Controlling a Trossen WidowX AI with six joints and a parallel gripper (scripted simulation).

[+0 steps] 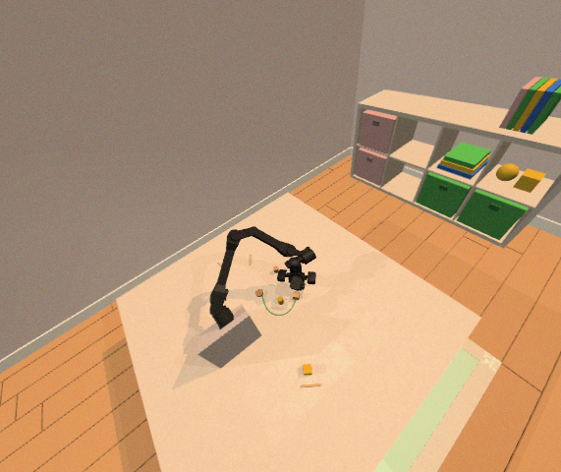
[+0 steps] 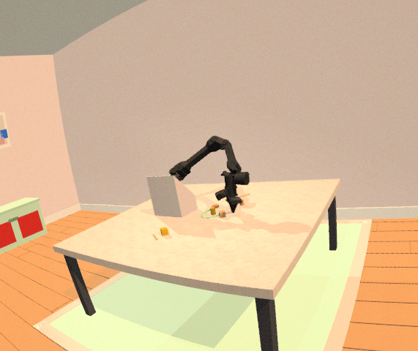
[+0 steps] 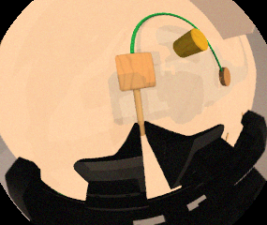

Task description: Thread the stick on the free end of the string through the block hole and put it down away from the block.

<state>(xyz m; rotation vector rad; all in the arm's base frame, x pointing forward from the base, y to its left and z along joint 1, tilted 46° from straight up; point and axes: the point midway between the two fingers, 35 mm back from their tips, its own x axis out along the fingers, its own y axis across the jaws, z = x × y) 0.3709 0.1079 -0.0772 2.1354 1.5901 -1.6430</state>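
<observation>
Now: gripper tip 40 mm past the wooden block, 40 mm to the left of it and 10 mm below it. From my gripper tip the other things lie so: thin wooden stick: 30 mm behind, 30 mm to the right, 10 mm above; wooden cylinder: 30 mm behind, 150 mm to the left, 10 mm above; yellow cylinder: 120 mm behind, 10 mm to the right, 10 mm above.
</observation>
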